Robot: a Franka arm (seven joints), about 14 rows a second.
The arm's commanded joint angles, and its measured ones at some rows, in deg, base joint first. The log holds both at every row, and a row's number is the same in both.
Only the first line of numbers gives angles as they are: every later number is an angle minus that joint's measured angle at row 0.
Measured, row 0: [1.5, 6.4, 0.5, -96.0, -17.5, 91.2, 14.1]
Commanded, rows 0 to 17: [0.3, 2.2, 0.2, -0.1, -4.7, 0.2, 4.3]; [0.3, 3.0, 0.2, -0.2, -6.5, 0.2, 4.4]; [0.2, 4.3, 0.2, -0.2, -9.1, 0.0, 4.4]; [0.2, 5.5, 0.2, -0.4, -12.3, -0.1, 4.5]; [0.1, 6.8, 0.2, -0.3, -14.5, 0.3, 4.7]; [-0.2, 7.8, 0.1, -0.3, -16.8, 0.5, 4.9]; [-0.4, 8.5, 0.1, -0.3, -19.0, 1.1, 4.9]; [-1.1, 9.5, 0.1, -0.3, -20.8, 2.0, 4.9]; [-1.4, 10.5, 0.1, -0.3, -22.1, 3.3, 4.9]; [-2.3, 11.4, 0.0, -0.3, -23.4, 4.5, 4.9]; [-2.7, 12.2, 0.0, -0.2, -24.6, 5.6, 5.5]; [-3.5, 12.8, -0.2, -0.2, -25.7, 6.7, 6.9]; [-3.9, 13.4, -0.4, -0.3, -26.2, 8.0, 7.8]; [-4.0, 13.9, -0.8, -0.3, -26.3, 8.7, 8.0]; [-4.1, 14.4, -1.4, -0.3, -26.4, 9.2, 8.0]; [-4.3, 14.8, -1.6, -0.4, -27.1, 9.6, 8.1]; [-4.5, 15.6, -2.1, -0.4, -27.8, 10.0, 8.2]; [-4.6, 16.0, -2.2, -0.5, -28.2, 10.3, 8.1]
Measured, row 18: [-4.1, 15.3, -2.1, -0.2, -26.4, 9.3, 7.0]
